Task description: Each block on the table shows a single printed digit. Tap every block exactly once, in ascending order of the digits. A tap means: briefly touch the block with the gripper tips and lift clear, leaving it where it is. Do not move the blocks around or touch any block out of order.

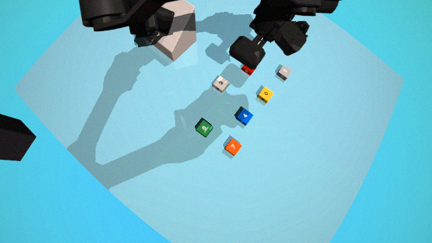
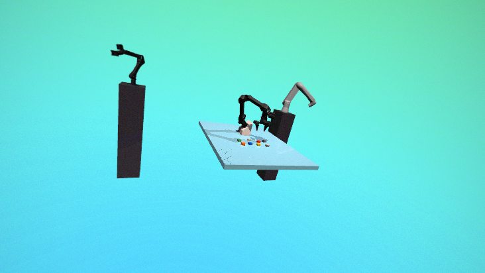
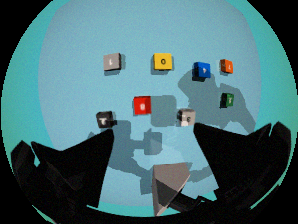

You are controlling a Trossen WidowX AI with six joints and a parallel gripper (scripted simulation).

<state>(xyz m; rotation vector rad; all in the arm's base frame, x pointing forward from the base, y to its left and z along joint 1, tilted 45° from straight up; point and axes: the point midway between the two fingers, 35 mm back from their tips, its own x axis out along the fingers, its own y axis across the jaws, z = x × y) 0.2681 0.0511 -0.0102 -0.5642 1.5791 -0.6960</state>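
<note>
Now: the yellow block 80 mm ahead of my gripper tip, 30 mm to the right of it and 110 mm below it. Also, from my gripper tip: black block (30 mm behind, 100 mm to the left, 110 mm below); white block (40 mm behind, 80 mm to the right, 110 mm below); red block (10 mm to the left, 110 mm below).
</note>
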